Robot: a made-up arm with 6 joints.
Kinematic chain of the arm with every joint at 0, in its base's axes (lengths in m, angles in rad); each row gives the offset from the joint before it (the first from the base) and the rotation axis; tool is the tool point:
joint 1: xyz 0 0 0.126 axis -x
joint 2: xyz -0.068 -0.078 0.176 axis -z
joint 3: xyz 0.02 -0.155 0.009 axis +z
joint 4: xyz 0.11 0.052 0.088 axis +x
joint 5: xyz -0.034 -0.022 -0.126 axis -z
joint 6: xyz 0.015 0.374 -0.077 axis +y
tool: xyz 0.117 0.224 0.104
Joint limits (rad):
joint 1: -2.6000..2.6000
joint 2: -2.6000..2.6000
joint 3: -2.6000..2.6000
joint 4: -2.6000..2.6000
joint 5: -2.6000..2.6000
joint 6: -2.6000..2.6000
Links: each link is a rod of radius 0.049 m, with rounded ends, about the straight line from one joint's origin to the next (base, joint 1, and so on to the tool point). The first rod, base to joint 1, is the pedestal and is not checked.
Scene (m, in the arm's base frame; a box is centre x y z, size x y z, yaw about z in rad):
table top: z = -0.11
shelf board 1: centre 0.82 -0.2 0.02 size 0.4 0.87 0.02 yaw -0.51
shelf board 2: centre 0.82 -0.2 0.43 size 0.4 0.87 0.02 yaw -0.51
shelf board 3: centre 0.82 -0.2 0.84 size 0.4 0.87 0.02 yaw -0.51
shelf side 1: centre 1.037 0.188 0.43 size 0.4 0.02 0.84 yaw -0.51
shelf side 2: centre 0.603 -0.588 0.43 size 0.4 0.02 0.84 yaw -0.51
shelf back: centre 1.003 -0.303 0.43 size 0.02 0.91 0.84 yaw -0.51
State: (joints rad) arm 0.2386 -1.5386 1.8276 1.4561 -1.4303 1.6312
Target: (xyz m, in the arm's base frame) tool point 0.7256 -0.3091 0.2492
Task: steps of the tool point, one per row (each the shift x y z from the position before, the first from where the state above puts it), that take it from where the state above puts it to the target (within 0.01 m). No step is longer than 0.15 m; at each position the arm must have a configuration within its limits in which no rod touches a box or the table.
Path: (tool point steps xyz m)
1: -0.0271 0.0265 -0.0110
2: -0.0447 0.0223 -0.0007
3: -0.0577 0.0263 0.0059
4: -0.0652 0.0338 0.0058
5: 0.0106 0.0066 -0.0782
6: -0.0020 0.0008 -0.0873
7: -0.0188 -0.0070 -0.0930
8: -0.0391 -0.0157 -0.0934
9: 0.0752 0.0037 0.0195
10: 0.0662 -0.0144 0.0208
11: 0.0565 -0.0315 0.0133
12: 0.0466 -0.0426 -0.0014
13: 0.0363 -0.0456 -0.0186
14: 0.0252 -0.0408 -0.0336

